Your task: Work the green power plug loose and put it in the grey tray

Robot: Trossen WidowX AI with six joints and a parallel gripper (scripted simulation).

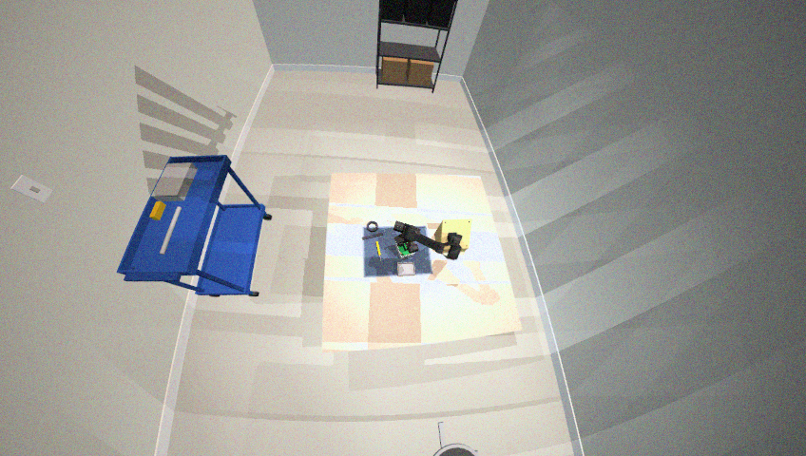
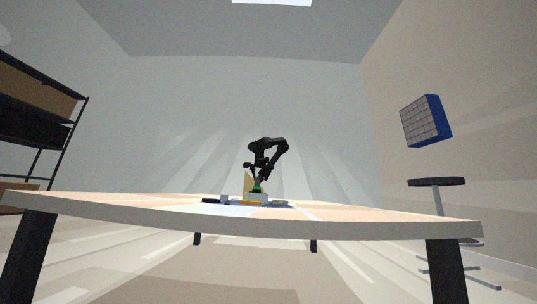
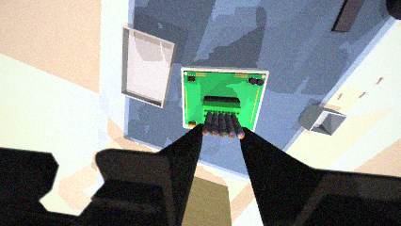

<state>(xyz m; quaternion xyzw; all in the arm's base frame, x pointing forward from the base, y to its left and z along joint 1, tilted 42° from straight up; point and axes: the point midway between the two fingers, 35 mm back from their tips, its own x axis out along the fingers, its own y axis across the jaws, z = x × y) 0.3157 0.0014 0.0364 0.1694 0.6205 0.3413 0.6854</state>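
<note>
My gripper tip is now 40 mm above the green power plug. The rest, counted from my gripper tip: blue mat 50 mm ahead, 130 mm below; then dark bar 210 mm ahead, 110 mm to the right, 120 mm below.
</note>
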